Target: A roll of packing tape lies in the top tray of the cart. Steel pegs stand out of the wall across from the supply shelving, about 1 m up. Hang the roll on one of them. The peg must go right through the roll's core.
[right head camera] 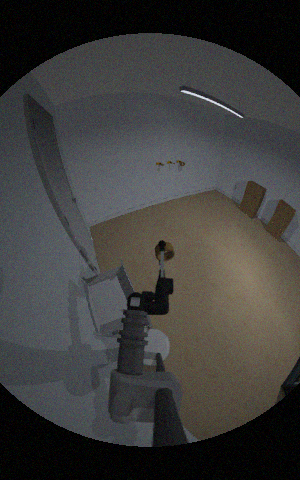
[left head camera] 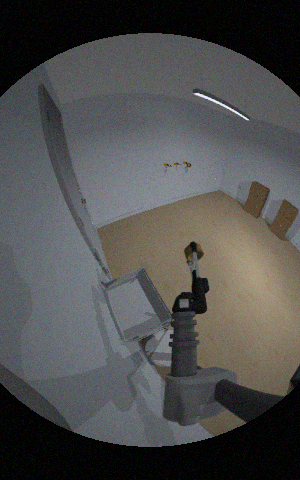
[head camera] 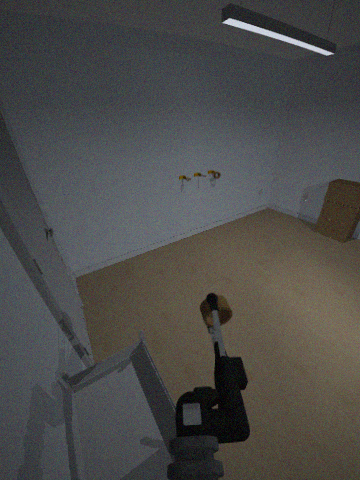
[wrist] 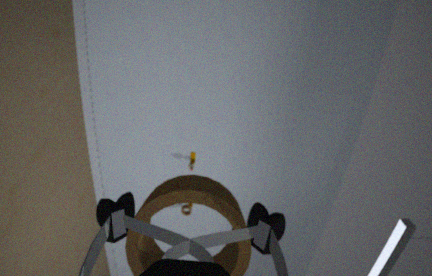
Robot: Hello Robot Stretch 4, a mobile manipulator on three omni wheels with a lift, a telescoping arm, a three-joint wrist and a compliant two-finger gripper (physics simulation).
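Frame: origin at the robot's base, x ahead, y down, z left, level; centimetres.
Seen in the pictures: gripper, fingertip midpoint: (right head camera: 161, 248) (left head camera: 190, 249) (head camera: 210, 306) (wrist: 193, 213); robot's base at its link origin: (right head camera: 149, 345) (left head camera: 165, 346).
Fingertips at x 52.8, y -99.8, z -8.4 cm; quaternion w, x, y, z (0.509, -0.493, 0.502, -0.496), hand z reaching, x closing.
Note:
Pixels of each thing's middle, then the offset from my fingertips to it. "spot": a spot on its surface instead.
- packing tape at the middle of its body: (wrist: 190, 236) (head camera: 215, 311) (right head camera: 163, 251) (left head camera: 193, 252) dx -1.9, dy +0.1, dz -1.5 cm
- grey cart at a spot on its surface: (head camera: 152, 380) spot: dx -6.6, dy +36.3, dz +23.9 cm
My gripper (head camera: 212, 301) (left head camera: 193, 247) (right head camera: 162, 245) (wrist: 193, 213) is shut on the brown roll of packing tape (head camera: 224, 309) (left head camera: 199, 252) (right head camera: 170, 251) (wrist: 191, 186). The fingertips press its outer sides, and its core opens toward the wrist view. The roll is in the air, well apart from the far wall. There, several yellow-based pegs stand in a row: the left peg (head camera: 183, 178) (left head camera: 167, 165) (right head camera: 159, 164), the middle peg (head camera: 198, 175) (left head camera: 176, 164) (right head camera: 170, 162) and the right peg (head camera: 211, 172). A small ring (head camera: 216, 175) (wrist: 186, 209) is at the right one.
The grey cart (head camera: 152, 380) (left head camera: 152, 292) (right head camera: 125, 281) stands left of the gripper, close beside the wrist, against the left wall. A grey door (left head camera: 62, 155) (right head camera: 45, 155) is farther along that wall. Brown boxes (head camera: 340, 210) (left head camera: 257, 200) (right head camera: 252, 200) stand at the right wall.

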